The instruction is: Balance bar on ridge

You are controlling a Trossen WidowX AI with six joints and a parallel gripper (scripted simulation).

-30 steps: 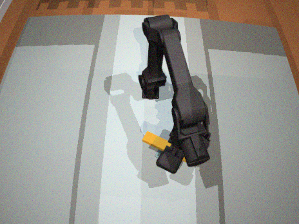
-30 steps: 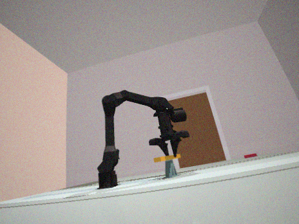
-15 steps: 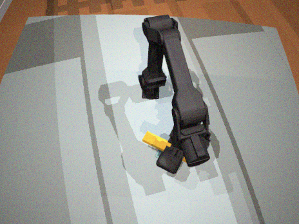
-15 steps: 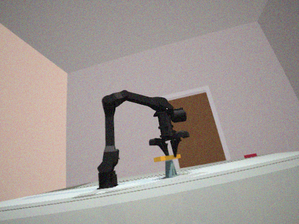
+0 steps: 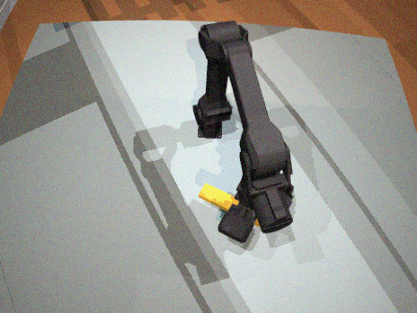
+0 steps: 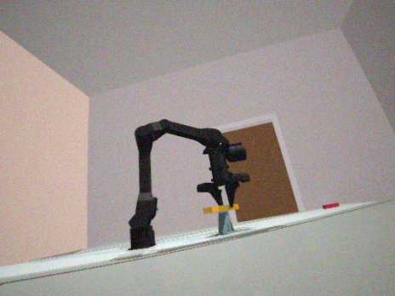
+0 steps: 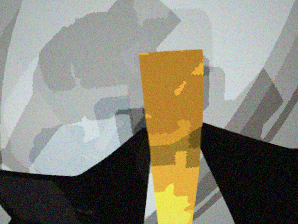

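My gripper tip is 3 cm to the left of the yellow bar and 1 cm past it. Round my gripper tip: red block: 47 cm ahead, 41 cm to the left, 7 cm below.
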